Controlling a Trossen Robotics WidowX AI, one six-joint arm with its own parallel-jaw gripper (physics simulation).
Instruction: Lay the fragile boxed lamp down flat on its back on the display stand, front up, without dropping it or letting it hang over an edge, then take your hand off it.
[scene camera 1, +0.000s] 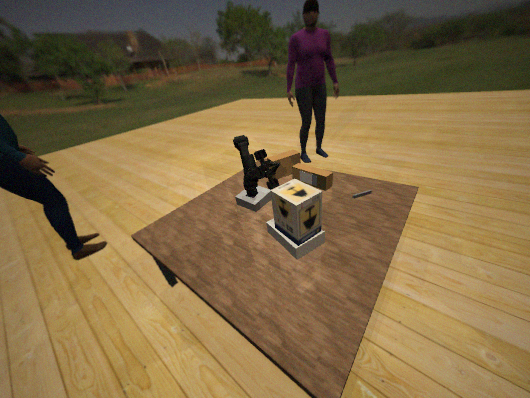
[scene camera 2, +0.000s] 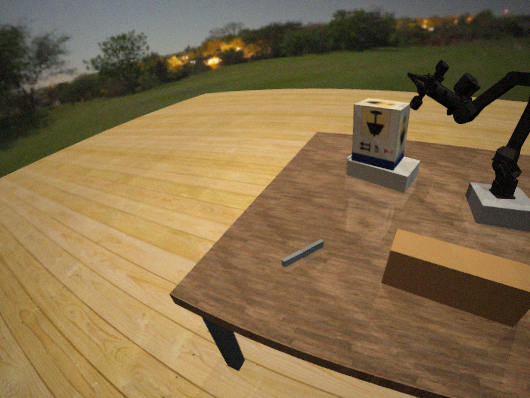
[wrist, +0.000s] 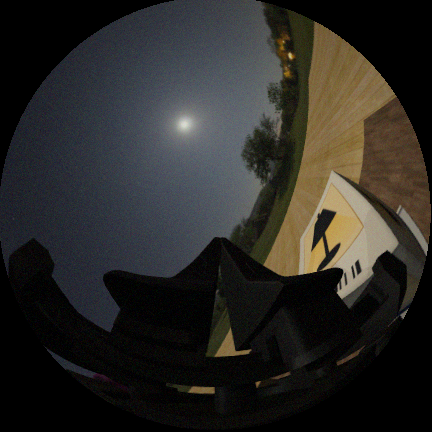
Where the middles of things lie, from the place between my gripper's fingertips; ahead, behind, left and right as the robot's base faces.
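The boxed lamp (scene camera 2: 380, 127) is 80 mm ahead of my hand, 20 mm to the right of it and 230 mm below it. Going by their middles, the boxed lamp is the nearest to my hand of the things named here. As for the stand (scene camera 2: 399, 179), I find it 50 mm ahead of my hand and 10 mm to the right of it, and it is 370 mm below it.
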